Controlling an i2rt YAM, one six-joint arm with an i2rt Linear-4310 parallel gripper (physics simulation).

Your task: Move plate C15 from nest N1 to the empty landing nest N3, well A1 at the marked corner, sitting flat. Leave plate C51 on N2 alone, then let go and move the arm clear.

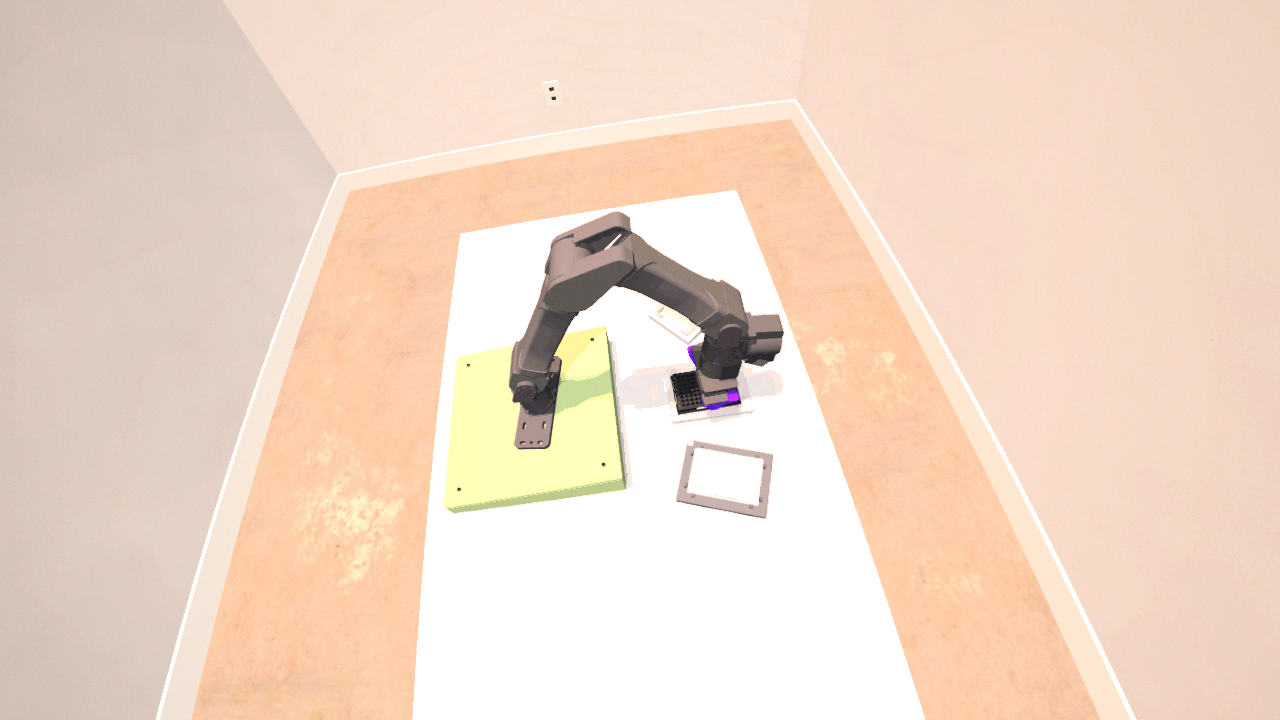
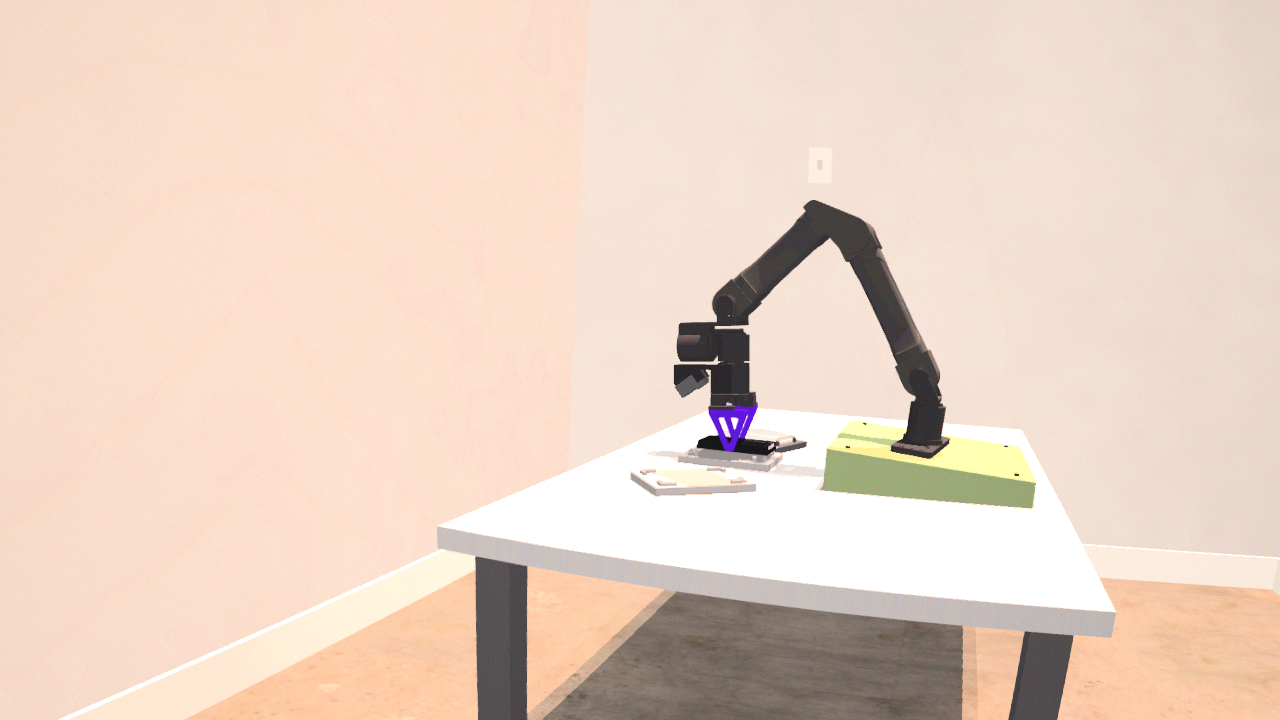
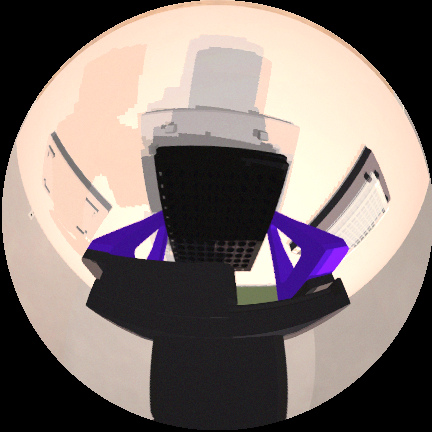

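Note:
Plate C15 (image 1: 686, 390) (image 2: 753, 445) (image 3: 221, 193) is black with many small wells. My gripper (image 1: 719, 396) (image 2: 729, 446) (image 3: 217, 214) has purple fingers and is shut on its two long sides. It holds the plate level, low over the pale grey nest N1 (image 1: 695, 420) (image 2: 729, 459) (image 3: 217, 125). The empty nest N3 (image 1: 686, 475) (image 2: 690, 480) (image 3: 78, 171) is a grey frame lying nearer the table's front. White plate C51 (image 1: 675, 323) (image 3: 358, 213) sits on nest N2 (image 2: 792, 443) behind N1, partly hidden by the arm.
The arm's base stands on a light green block (image 1: 579, 457) (image 2: 927, 469) beside the nests. All of it rests on a white table (image 1: 625, 620) (image 2: 780, 542) with dark legs.

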